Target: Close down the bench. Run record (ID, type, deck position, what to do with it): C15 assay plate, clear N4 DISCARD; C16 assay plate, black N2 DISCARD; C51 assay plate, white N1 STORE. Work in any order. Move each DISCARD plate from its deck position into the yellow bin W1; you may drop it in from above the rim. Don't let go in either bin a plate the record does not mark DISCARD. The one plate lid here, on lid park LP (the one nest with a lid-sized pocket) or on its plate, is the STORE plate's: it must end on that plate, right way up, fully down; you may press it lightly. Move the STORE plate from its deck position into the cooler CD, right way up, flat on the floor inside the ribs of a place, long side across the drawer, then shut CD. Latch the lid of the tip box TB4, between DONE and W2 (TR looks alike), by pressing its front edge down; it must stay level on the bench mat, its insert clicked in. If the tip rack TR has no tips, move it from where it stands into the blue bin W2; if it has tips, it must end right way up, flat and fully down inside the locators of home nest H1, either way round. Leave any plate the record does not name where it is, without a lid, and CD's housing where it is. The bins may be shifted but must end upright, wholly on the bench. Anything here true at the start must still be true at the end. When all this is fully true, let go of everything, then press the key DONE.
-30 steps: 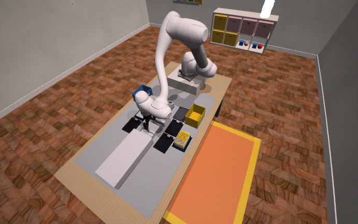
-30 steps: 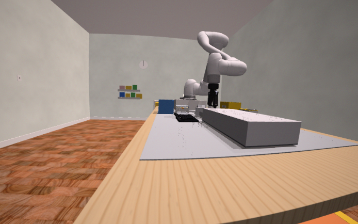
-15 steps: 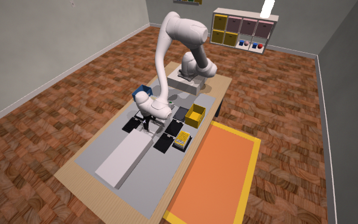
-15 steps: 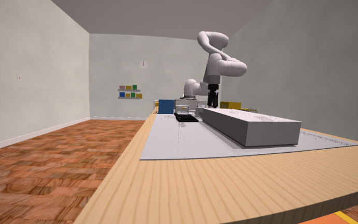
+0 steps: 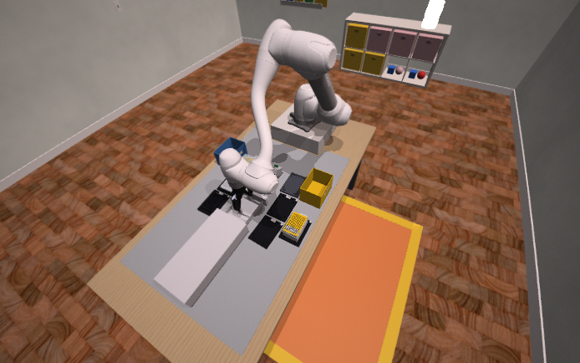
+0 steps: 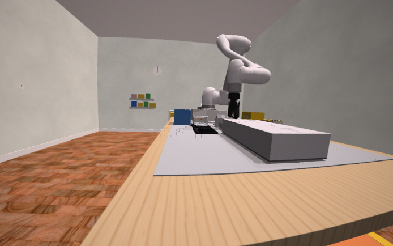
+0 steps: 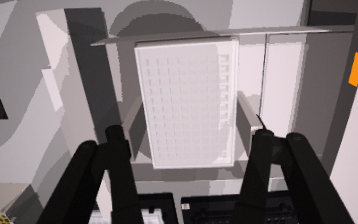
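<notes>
Right now my hand is 2 cm above the plate lid. Round my hand: cooler CD 18 cm ahead, 2 cm to the left, 1 cm below; cooler drawer 4 cm ahead, 2 cm below; white plate 2 cm below.
</notes>
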